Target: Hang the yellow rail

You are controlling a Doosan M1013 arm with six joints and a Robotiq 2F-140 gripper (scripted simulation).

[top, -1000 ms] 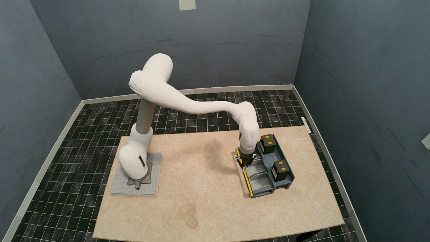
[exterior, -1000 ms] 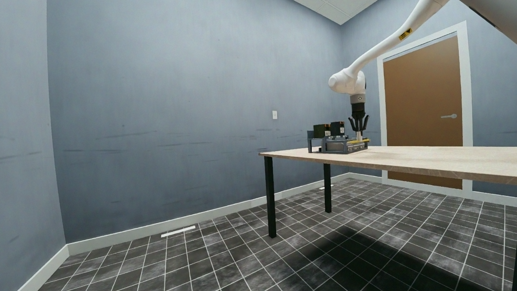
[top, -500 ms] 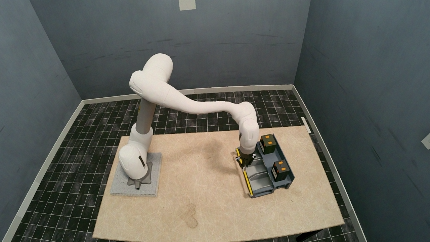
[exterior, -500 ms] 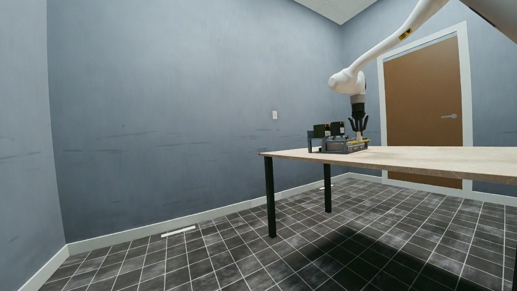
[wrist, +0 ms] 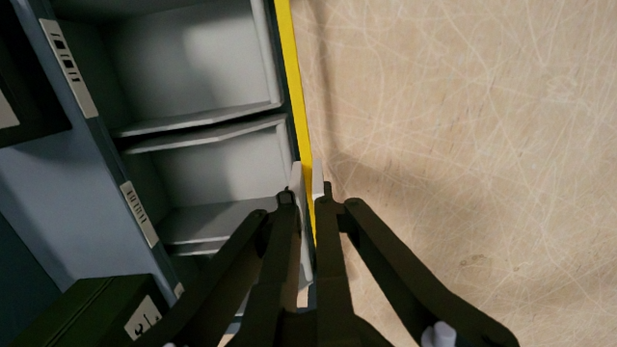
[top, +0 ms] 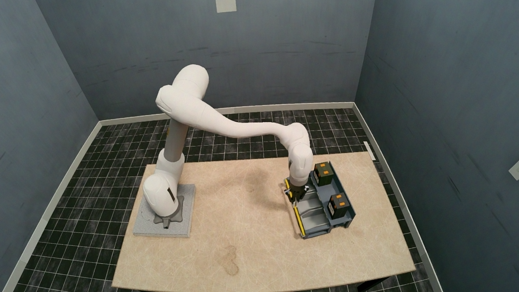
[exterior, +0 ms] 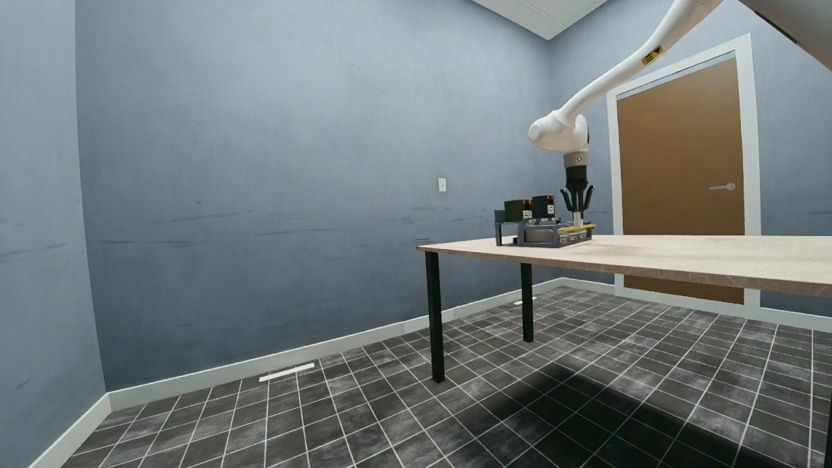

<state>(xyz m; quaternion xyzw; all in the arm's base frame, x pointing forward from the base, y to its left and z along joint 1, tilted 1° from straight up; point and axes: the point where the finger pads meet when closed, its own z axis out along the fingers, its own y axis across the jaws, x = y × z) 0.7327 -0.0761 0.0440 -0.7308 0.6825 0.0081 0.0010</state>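
Right now the yellow rail is 30 mm below my hand.
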